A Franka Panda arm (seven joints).
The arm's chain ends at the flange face. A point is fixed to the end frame.
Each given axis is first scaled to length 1.
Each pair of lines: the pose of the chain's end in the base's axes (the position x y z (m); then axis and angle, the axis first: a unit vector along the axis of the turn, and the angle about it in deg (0 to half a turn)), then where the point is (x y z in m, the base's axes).
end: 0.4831, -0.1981, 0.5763, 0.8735, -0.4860, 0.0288, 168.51
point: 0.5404 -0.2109 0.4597
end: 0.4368, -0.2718, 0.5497, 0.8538, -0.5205, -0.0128, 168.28
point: 0.4851 -0.2851 0.4291
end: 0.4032, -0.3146, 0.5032, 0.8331, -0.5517, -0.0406, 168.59
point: 0.4458 -0.3281 0.3805
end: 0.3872, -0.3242, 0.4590, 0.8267, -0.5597, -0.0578, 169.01
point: 0.4266 -0.3358 0.3351
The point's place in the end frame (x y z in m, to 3 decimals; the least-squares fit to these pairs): 0.024 -0.059 0.114
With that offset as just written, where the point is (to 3 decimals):
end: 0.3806, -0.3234, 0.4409, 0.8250, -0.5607, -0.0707, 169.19
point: 0.418 -0.333 0.316
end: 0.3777, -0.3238, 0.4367, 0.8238, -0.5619, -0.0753, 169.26
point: 0.414 -0.333 0.312
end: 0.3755, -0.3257, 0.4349, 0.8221, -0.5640, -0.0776, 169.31
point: 0.411 -0.335 0.310
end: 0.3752, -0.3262, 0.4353, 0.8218, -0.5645, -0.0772, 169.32
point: 0.411 -0.335 0.310
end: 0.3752, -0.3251, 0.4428, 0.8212, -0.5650, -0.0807, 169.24
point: 0.410 -0.334 0.317
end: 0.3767, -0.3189, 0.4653, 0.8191, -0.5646, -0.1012, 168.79
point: 0.407 -0.326 0.338
